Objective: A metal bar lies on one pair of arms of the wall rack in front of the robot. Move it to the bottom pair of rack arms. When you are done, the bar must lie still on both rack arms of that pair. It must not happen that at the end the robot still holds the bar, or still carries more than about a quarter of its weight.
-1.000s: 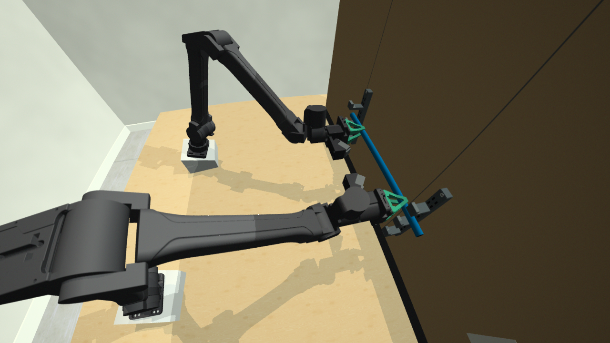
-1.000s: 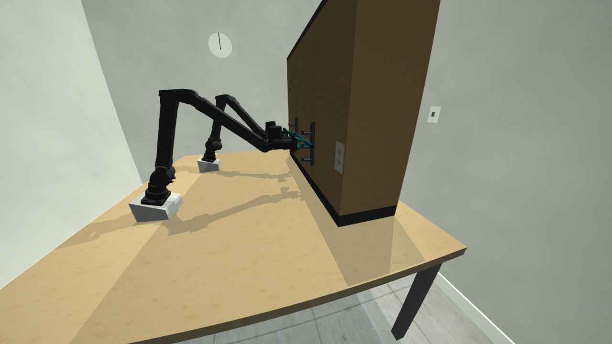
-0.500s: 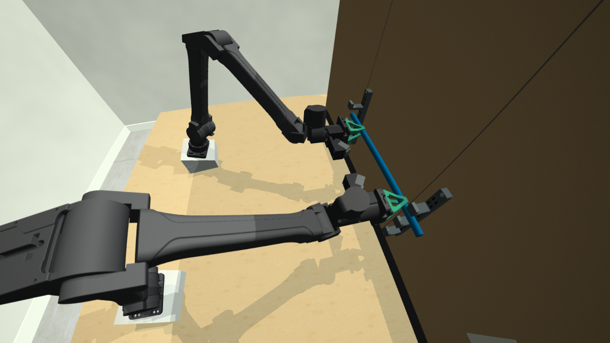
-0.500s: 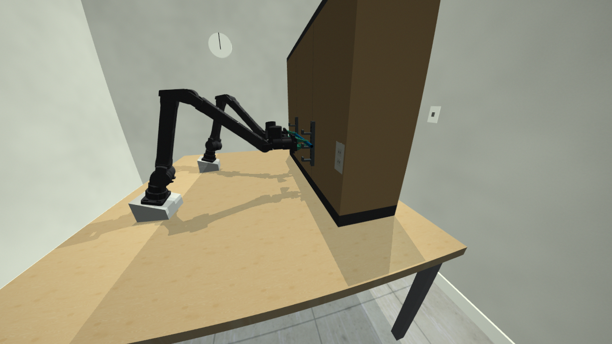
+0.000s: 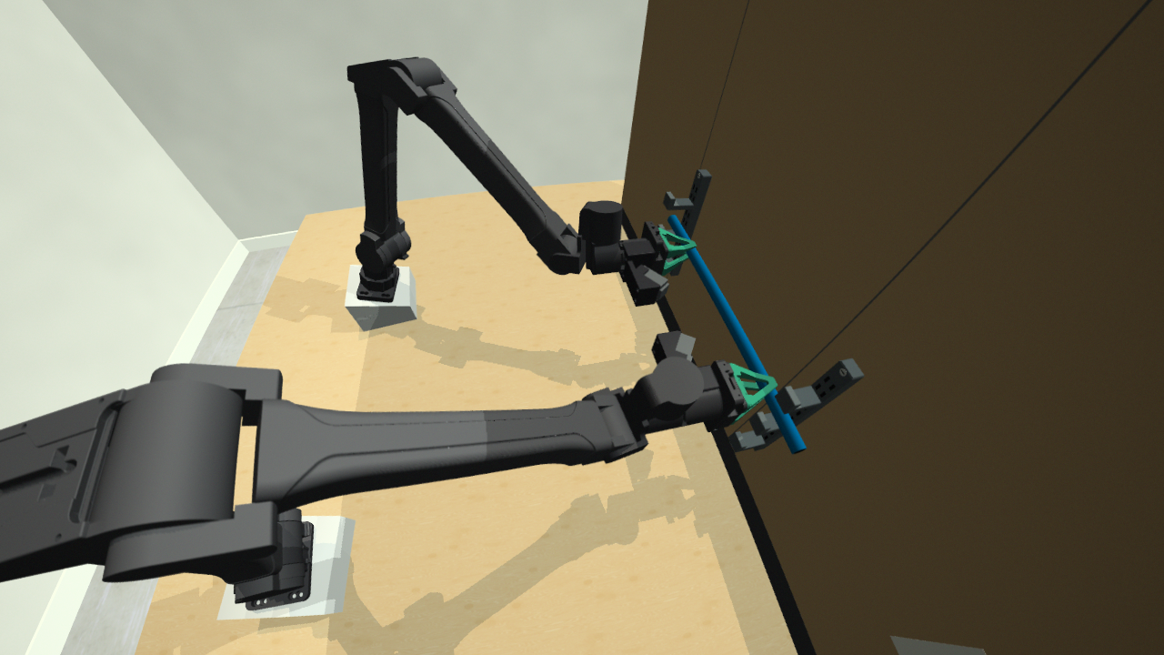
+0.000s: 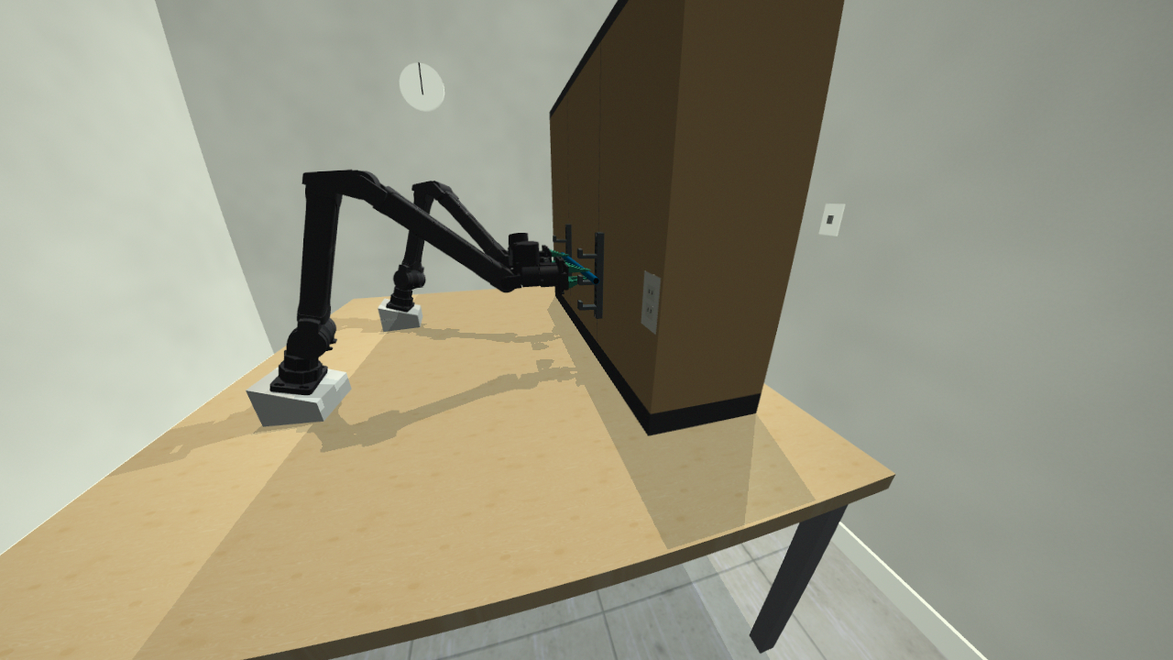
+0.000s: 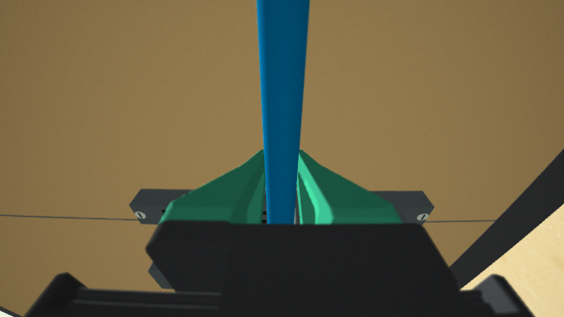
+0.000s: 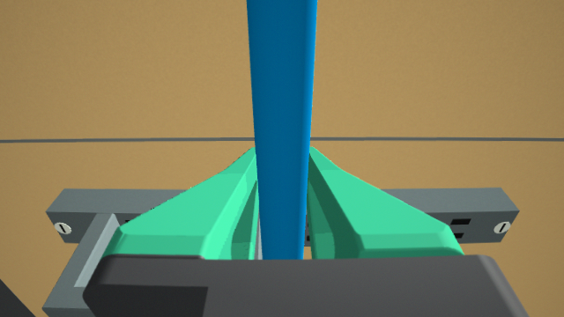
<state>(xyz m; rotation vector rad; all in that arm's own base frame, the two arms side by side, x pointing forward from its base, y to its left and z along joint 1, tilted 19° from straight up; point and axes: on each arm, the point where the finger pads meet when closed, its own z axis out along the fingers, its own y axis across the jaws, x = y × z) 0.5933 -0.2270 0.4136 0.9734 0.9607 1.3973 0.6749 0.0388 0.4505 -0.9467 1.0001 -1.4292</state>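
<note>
My right hand is 150 mm to the right of the blue metal bar and 20 mm past it. Round my right hand: black plinth: 260 mm below, 200 mm to the left; tall brown cabinet: 220 mm to the left, 160 mm above, 150 mm ahead.
My left gripper is now 20 mm short of the blue metal bar and 150 mm to the left of it. From my left hand the other things lie so: black plinth: 50 mm ahead, 100 mm to the right, 260 mm below; tall brown cabinet: 190 mm ahead, 80 mm to the right, 160 mm above.
</note>
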